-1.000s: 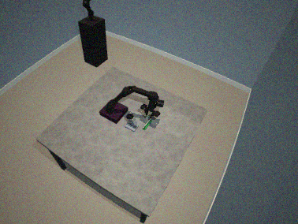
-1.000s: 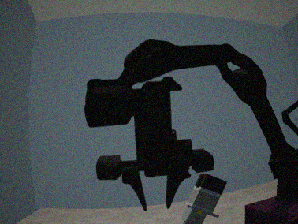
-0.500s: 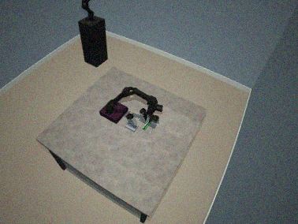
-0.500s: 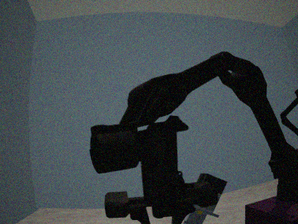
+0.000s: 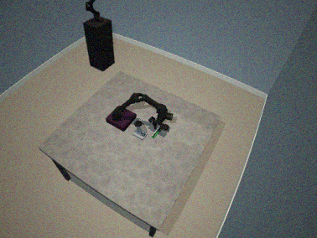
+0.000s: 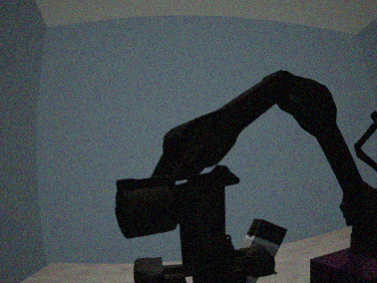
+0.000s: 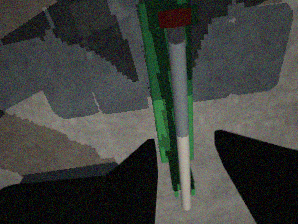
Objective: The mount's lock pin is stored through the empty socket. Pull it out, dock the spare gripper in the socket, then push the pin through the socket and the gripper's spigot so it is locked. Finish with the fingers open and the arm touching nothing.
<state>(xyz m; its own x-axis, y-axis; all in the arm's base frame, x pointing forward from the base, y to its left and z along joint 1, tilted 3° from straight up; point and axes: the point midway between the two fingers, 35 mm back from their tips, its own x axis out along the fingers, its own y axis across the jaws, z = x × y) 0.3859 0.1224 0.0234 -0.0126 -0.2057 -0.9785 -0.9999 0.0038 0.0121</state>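
My gripper tip is 2 cm above the green bar and 1 cm to the right of it. From my gripper tip the other things lie so: spare gripper 12 cm behind, 10 cm to the right, 7 cm above; grey socket block 11 cm behind, 10 cm to the right.
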